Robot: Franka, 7 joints.
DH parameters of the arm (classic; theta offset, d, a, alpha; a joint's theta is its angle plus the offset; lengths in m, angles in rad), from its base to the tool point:
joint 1: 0 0.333 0 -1.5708
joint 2: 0 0 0 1.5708
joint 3: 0 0.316 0.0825 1.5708
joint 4: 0 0 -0.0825 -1.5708
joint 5: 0 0.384 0 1.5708
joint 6: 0 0 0.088 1.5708
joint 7: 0 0.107 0 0
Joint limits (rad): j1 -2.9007..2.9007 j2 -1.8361..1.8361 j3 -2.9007..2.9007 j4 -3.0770..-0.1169 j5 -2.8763..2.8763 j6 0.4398..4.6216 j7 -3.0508..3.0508
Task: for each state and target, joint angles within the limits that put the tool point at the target. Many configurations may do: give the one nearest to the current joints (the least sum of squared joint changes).
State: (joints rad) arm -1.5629 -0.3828 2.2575 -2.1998 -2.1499 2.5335 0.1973
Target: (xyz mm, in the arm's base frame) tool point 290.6 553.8 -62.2
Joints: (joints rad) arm -1.5962 -1.3017 2.6626 -1.5004 -2.1526 2.4447 0.1973
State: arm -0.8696 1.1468 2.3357 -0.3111 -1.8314 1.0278 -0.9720
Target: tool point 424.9 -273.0 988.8
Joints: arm -0.9555 0.7323 2.4644 -0.4600 -1.9587 1.6645 -0.9720
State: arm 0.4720 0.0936 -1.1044 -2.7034 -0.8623 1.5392 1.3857
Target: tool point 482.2 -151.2 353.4
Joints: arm 0.7026 0.1285 -0.8709 -2.1915 -0.9317 1.7487 1.3857
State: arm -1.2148 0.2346 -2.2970 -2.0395 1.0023 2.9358 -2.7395
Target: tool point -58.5 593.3 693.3
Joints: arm -1.7154 0.0153 -2.8015 -1.7404 0.9861 2.9963 -2.7395
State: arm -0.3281 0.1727 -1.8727 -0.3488 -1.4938 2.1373 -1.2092
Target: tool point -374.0 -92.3 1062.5
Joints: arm -0.4229 -0.1479 -1.9699 -0.5768 -1.4070 1.7830 -1.2092
